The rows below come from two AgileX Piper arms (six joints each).
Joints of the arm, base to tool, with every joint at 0 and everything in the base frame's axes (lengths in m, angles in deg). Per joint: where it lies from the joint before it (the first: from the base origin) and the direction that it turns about. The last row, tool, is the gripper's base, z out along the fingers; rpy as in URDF.
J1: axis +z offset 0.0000 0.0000 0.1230
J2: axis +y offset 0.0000 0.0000 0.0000
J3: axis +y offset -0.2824 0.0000 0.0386
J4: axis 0.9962 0 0.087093 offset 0.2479 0.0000 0.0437
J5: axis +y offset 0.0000 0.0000 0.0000
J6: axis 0.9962 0 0.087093 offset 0.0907 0.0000 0.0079
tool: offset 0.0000 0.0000 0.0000 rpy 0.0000 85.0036 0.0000
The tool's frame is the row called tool.
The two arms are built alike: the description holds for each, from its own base.
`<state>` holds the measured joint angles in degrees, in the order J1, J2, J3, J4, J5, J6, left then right.
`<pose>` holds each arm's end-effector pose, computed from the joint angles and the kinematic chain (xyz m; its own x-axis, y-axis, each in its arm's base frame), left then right.
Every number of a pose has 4 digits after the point.
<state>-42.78 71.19 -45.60 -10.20 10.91 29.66 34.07 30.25 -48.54 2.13 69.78 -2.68</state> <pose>0.1929 -0.1827 0.2878 -0.1243 0.5727 -0.8103 0.7874 0.5538 0.2707 0.0478 0.0361 0.3519 -0.5807 -0.4336 -0.6891 -0.5998 0.8002 0.0019</pose>
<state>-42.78 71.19 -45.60 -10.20 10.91 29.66 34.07 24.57 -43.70 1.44 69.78 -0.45</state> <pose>0.1929 -0.1827 0.2878 -0.1243 0.5727 -0.8103 0.7874 0.5538 0.2707 0.0342 0.0257 0.3330 -0.5928 -0.3999 -0.6991 -0.5732 0.8192 0.0174</pose>
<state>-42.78 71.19 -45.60 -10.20 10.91 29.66 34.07 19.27 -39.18 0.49 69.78 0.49</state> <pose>0.1929 -0.1827 0.2878 -0.1243 0.5727 -0.8103 0.7874 0.5538 0.2707 0.0235 0.0168 0.3139 -0.5909 -0.3857 -0.7086 -0.5581 0.8296 0.0138</pose>
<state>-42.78 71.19 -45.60 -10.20 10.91 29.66 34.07 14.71 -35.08 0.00 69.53 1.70</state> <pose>0.1929 -0.1827 0.2878 -0.1243 0.5727 -0.8103 0.7874 0.5538 0.2707 0.0158 0.0107 0.2958 -0.5935 -0.3656 -0.7170 -0.5428 0.8396 0.0213</pose>
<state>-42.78 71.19 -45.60 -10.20 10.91 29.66 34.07 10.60 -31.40 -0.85 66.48 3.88</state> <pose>0.1929 -0.1827 0.2878 -0.1243 0.5727 -0.8103 0.7874 0.5538 0.2707 0.0129 0.0072 0.2824 -0.5730 -0.3130 -0.7574 -0.5172 0.8550 0.0380</pose>
